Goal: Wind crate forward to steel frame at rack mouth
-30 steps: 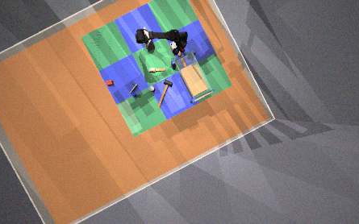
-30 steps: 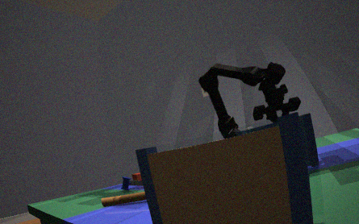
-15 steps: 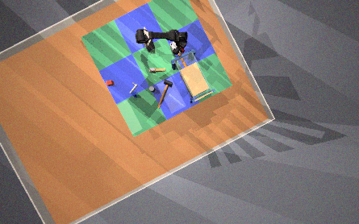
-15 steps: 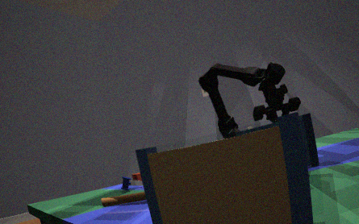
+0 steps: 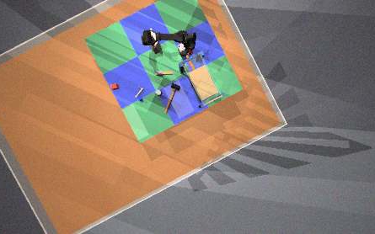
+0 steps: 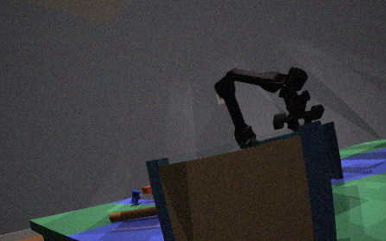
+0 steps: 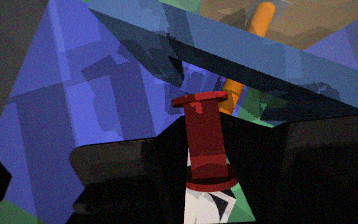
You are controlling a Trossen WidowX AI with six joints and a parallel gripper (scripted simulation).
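My gripper tip is now 13 cm past the winch, 3 cm to the left of it and 10 cm above it. Round my gripper tip: blue-framed guard cubby 29 cm ahead, 5 cm to the right, 5 cm below; then red grip 1 cm behind, 1 cm to the right; then blue piece 8 cm ahead, 70 cm to the right, 10 cm below.
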